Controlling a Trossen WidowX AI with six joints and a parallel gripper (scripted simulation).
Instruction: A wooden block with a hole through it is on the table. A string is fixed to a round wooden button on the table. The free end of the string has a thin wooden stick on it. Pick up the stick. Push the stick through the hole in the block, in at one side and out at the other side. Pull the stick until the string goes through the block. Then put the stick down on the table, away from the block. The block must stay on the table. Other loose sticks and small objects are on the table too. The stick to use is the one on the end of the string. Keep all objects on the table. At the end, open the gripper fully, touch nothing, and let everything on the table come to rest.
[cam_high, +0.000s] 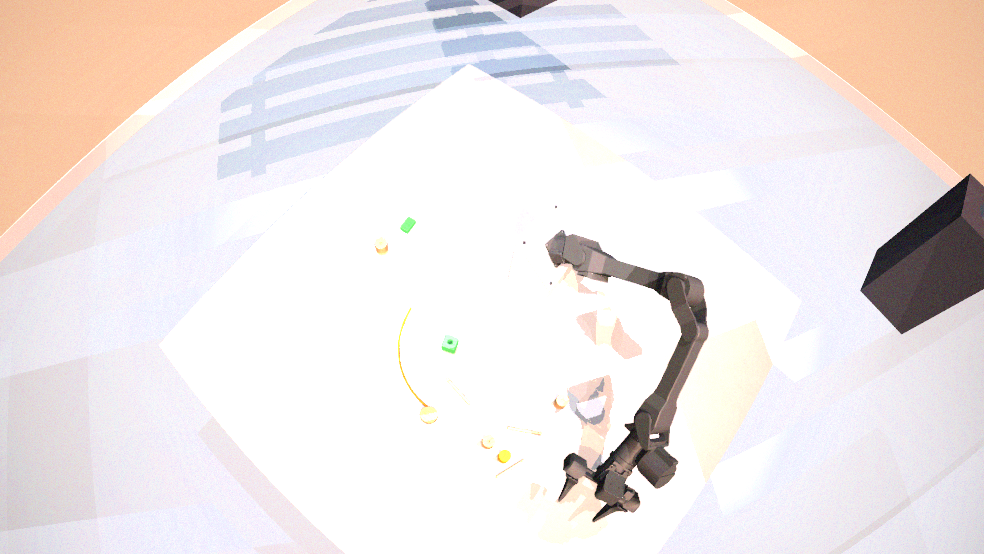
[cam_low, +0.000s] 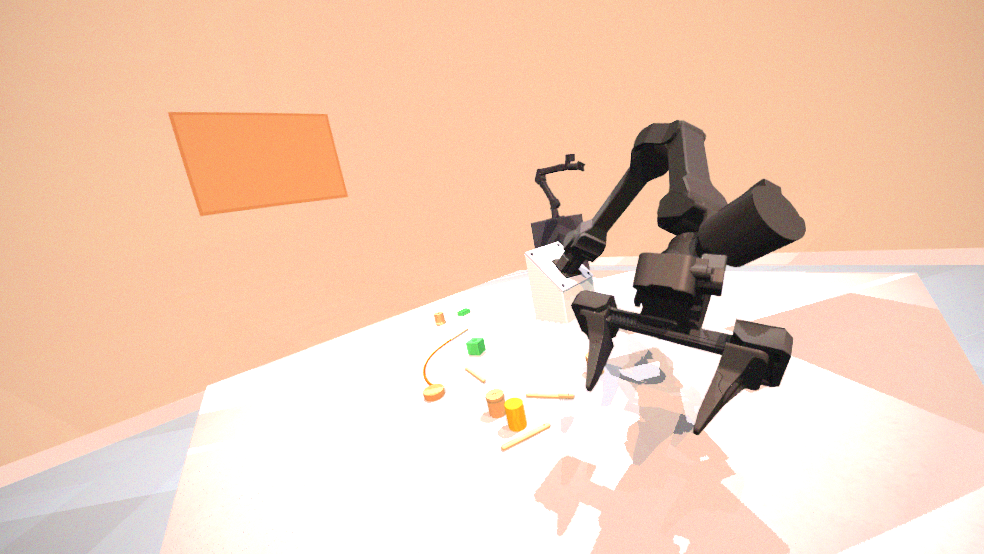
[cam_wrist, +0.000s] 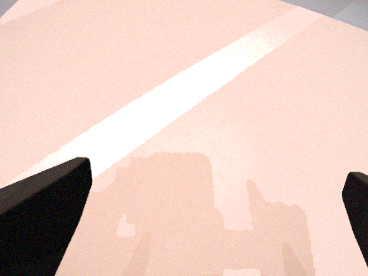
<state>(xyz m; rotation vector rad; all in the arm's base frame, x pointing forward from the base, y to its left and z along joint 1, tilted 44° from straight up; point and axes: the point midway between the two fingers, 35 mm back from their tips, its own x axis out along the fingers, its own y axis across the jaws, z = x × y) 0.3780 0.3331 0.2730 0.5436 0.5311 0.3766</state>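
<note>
My gripper tip is 380 mm to the left of the round wooden button, 110 mm above it and 50 mm short of it. The rest, counted from my gripper tip: red cube: 290 mm behind, 100 mm below, 10 mm to the left; then yellow cylinder: 200 mm to the right, 100 mm below.
</note>
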